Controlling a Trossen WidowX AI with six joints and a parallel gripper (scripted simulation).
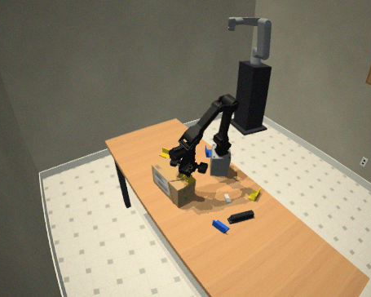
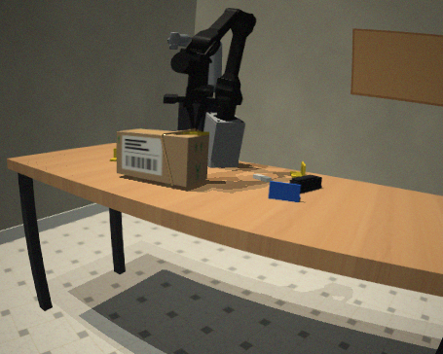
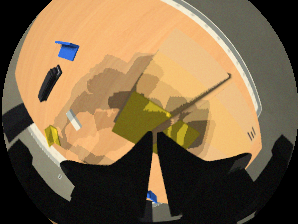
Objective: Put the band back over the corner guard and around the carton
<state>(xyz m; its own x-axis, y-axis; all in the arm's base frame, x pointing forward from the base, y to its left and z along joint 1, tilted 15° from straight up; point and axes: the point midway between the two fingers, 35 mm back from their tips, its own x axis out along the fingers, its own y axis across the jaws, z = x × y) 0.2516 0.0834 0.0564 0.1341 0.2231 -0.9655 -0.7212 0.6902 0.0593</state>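
The yellow corner guard lies 50 mm below my hand, 10 mm to the right of it and 10 mm behind it. Also, from my hand: brown carton: 110 mm below, 70 mm to the right, 60 mm ahead; then white piece: 190 mm behind, 180 mm below, 120 mm to the left; then yellow guard: 350 mm behind, 170 mm to the left, 170 mm below.
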